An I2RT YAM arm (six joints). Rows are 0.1 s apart.
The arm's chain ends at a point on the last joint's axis. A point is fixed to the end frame.
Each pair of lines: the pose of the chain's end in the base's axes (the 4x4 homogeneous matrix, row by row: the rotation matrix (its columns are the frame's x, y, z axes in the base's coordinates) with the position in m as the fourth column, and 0 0 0 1 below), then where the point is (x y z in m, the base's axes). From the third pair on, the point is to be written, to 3 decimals.
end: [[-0.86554, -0.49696, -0.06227, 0.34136], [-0.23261, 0.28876, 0.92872, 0.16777], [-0.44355, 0.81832, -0.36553, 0.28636], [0, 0, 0, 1]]
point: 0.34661 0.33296 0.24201
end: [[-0.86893, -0.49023, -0.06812, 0.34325], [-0.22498, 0.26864, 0.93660, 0.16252], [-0.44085, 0.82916, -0.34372, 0.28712], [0, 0, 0, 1]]
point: 0.34765 0.32869 0.24650
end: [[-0.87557, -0.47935, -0.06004, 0.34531], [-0.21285, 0.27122, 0.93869, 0.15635], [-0.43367, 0.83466, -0.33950, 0.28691], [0, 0, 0, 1]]
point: 0.351 0.323 0.247
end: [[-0.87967, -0.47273, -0.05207, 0.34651], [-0.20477, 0.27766, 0.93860, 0.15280], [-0.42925, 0.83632, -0.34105, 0.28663], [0, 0, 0, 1]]
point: 0.354 0.319 0.246
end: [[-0.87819, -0.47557, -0.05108, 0.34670], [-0.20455, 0.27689, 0.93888, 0.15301], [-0.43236, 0.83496, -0.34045, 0.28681], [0, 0, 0, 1]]
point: 0.354 0.319 0.247
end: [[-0.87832, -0.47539, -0.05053, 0.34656], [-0.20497, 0.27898, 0.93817, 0.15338], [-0.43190, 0.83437, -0.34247, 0.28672], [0, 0, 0, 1]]
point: 0.354 0.319 0.246
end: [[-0.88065, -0.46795, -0.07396, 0.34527], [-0.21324, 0.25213, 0.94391, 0.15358], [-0.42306, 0.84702, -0.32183, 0.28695], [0, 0, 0, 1]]
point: 0.349 0.321 0.250
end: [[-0.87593, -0.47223, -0.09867, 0.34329], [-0.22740, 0.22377, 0.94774, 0.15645], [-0.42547, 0.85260, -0.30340, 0.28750], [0, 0, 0, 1]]
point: 0.343 0.324 0.254
